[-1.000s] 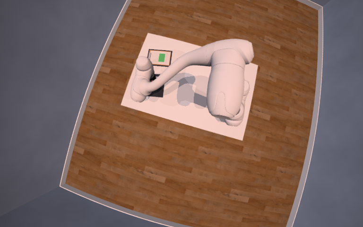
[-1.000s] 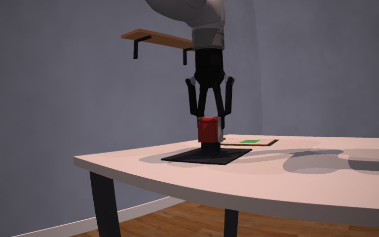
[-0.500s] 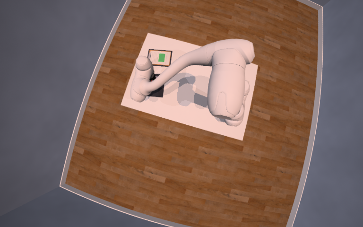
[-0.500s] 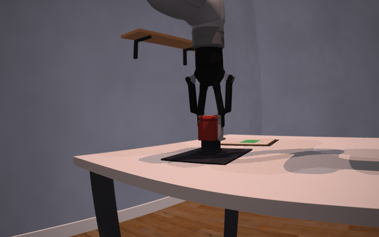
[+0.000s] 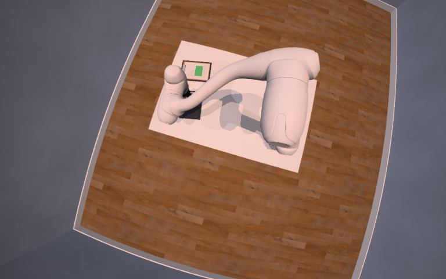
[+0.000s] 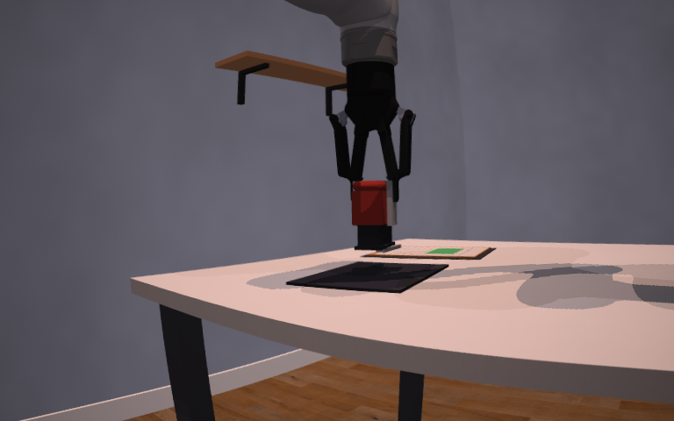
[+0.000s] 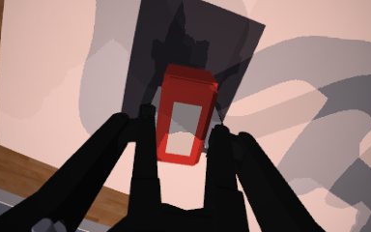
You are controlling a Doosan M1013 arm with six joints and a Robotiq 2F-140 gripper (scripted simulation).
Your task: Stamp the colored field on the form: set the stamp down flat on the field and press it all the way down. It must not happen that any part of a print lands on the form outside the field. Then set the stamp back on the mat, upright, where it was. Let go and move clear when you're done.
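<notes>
My gripper is now 11 cm short of the clipboard, 28 cm to the left of it and 10 cm above it. The rest, counted from my hand: stamp: 2 cm below; then mat: 11 cm below.
</notes>
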